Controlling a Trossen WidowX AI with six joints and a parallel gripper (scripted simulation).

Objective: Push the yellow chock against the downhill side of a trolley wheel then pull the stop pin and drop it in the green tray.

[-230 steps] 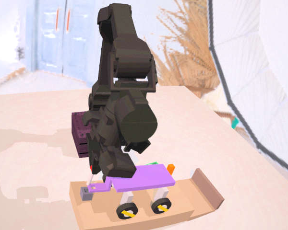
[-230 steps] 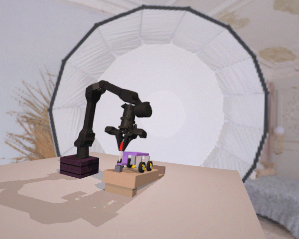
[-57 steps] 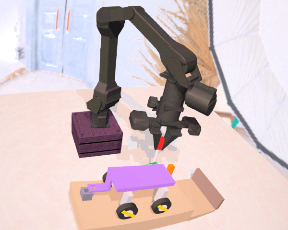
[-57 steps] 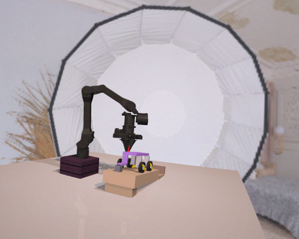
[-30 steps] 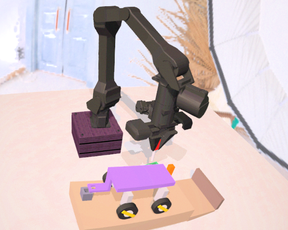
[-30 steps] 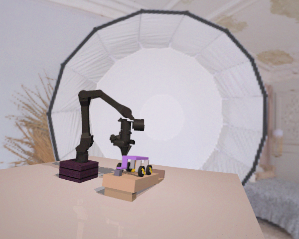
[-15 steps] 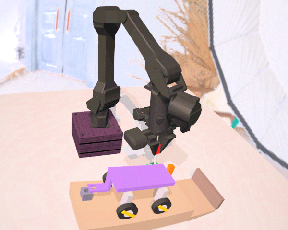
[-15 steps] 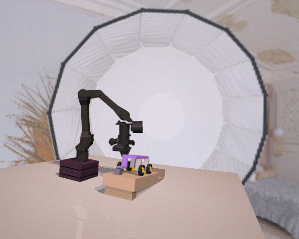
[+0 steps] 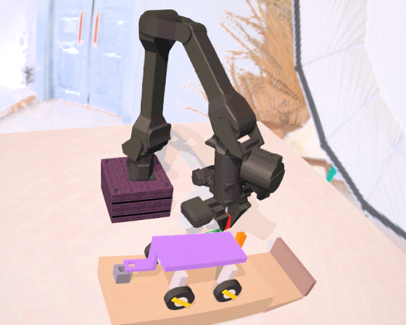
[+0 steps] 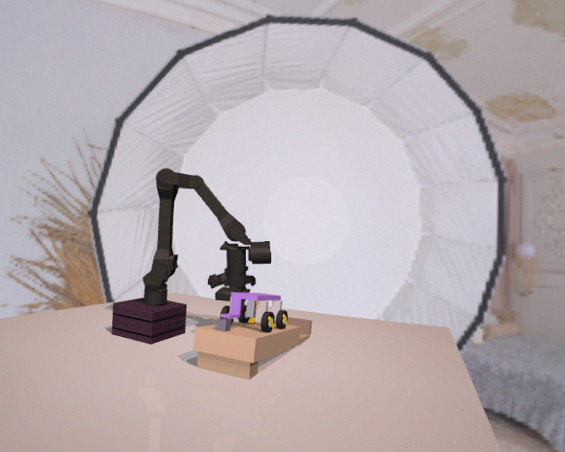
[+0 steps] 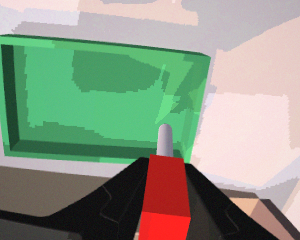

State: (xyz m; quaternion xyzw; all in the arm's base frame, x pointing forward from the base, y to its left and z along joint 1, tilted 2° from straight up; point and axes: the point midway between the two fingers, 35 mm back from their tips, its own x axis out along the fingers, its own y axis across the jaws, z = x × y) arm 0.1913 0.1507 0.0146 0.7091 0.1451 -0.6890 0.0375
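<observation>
My gripper tip is now 90 mm short of the yellow chock, 30 mm to the left of it and 20 mm below it. Also, from my gripper tip: tan ramp 140 mm ahead, 120 mm to the right, 20 mm below; then red-headed stop pin right at my gripper tip; then brown end wall 130 mm to the left, 110 mm ahead, 40 mm below.
</observation>
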